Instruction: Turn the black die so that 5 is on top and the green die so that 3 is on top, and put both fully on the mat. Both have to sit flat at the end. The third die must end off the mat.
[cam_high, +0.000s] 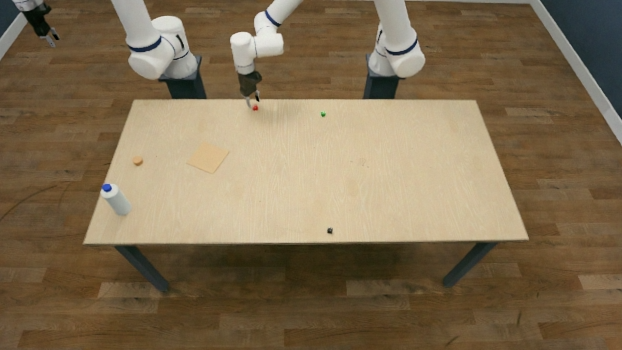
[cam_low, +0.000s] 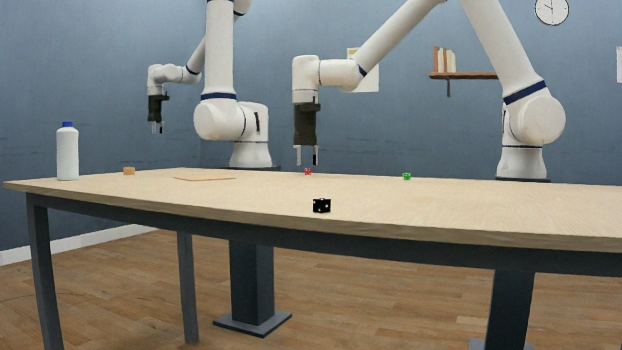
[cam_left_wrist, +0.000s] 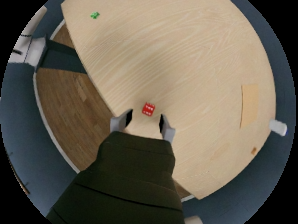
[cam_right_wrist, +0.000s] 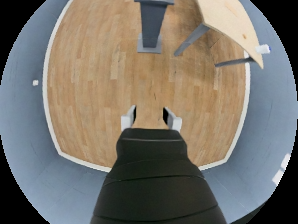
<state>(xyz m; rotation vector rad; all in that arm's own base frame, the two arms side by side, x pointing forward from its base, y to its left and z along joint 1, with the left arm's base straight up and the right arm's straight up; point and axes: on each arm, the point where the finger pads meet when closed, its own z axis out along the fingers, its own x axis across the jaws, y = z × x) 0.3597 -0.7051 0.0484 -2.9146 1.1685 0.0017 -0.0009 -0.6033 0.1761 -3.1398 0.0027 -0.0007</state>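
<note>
Right now the red die is 1 cm ahead of my left hand, 1 cm to the left of it and 4 cm below it. From my left hand the other things lie so: small wooden piece: 33 cm ahead, 50 cm to the right, 4 cm below; green die: 5 cm ahead, 34 cm to the left, 4 cm below; tan mat: 31 cm ahead, 19 cm to the right, 5 cm below.
</note>
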